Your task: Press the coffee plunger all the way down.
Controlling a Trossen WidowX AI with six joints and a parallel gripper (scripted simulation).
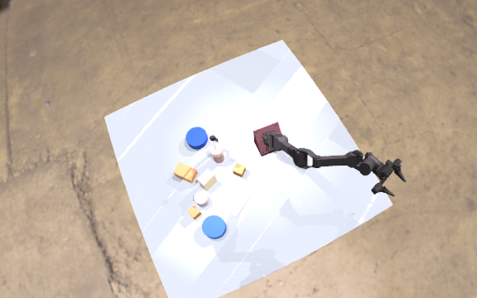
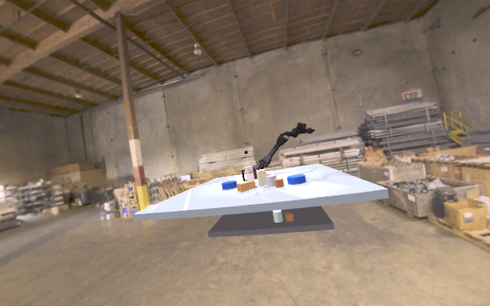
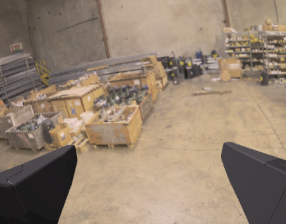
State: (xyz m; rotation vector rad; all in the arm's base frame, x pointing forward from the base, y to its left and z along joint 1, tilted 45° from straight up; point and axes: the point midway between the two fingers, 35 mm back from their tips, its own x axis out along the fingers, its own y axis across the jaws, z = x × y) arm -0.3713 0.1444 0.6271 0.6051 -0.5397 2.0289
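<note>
Now: gripper tip 70 cm short of the coffee press, 59 cm to the left of it and 26 cm above it. From my gripper tip the other things lie so: cream block 80 cm ahead, 45 cm to the right, 34 cm below.
</note>
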